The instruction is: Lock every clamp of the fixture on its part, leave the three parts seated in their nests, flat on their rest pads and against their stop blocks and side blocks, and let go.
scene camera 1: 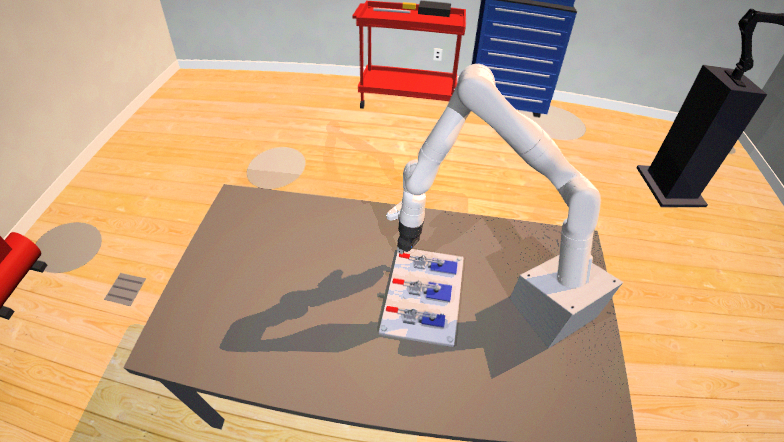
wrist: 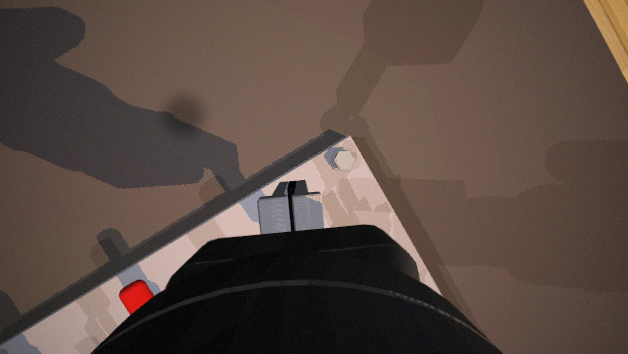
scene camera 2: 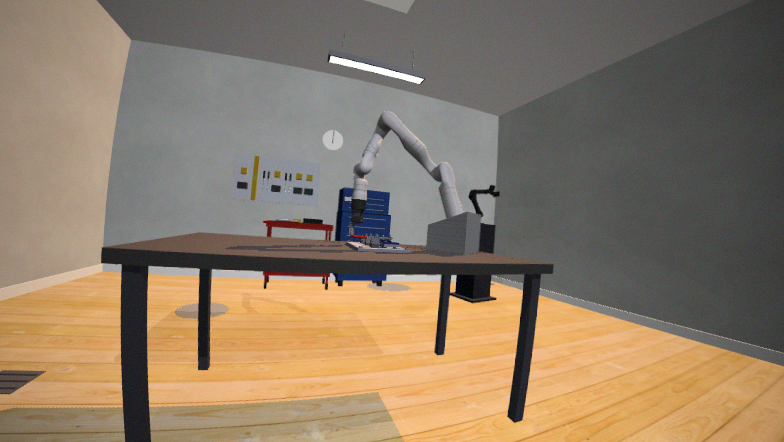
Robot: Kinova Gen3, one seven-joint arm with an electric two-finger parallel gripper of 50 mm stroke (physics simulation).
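Places are measured from the arm's base along level axes (x ahead, y right, z down), in centimetres.
Pixels of known places: gripper, between the fingertips: (scene camera 1: pixel 400 251) (wrist: pixel 294 198) (scene camera 2: pixel 351 234); arm's base, origin of its link: (scene camera 1: pixel 571 278) (scene camera 2: pixel 455 219).
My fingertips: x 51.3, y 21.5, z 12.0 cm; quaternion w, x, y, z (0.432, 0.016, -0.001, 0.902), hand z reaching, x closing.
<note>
Ahead of a thing's pixels: the offset from my fingertips to its top centre. "pt": to the spot under its first point. Level surfaces: height alone.
The fixture plate (scene camera 1: pixel 418 333) (wrist: pixel 372 202) carries three clamps in a row. The far red handle {dx -1.3, dy -1.3, dz +0.0 cm} (scene camera 1: pixel 404 255), middle red handle {dx +1.3, dy -12.0, dz -0.1 cm} (scene camera 1: pixel 398 281) (wrist: pixel 136 296) and near red handle {dx +3.7, dy -22.7, dz -0.6 cm} (scene camera 1: pixel 391 309) all point left in scene camera 1. The clamp arms reach over the far blue part {dx -14.8, dy -4.4, dz +2.5 cm} (scene camera 1: pixel 445 267), middle blue part {dx -11.9, dy -15.0, dz +2.0 cm} (scene camera 1: pixel 442 293) and near blue part {pt dx -8.8, dy -26.3, dz +1.1 cm} (scene camera 1: pixel 433 320). Seating against pads and blocks is too small to tell. My gripper (scene camera 1: pixel 401 251) (scene camera 2: pixel 351 233) (wrist: pixel 294 198) is shut and empty, low beside the far handle's end. The gripper hides that handle in the wrist view.
The fixture stands on the brown table {dz +5.7 cm} (scene camera 1: pixel 274 230) (scene camera 2: pixel 181 242). The arm's grey base block (scene camera 1: pixel 568 299) (scene camera 2: pixel 454 235) stands right of it. A hex bolt {dx -0.7, dy +4.1, dz +3.4 cm} (wrist: pixel 344 160) sits at the plate corner beyond the fingers. A red cart (scene camera 1: pixel 409 21) and blue cabinet (scene camera 1: pixel 524 54) stand behind the table.
</note>
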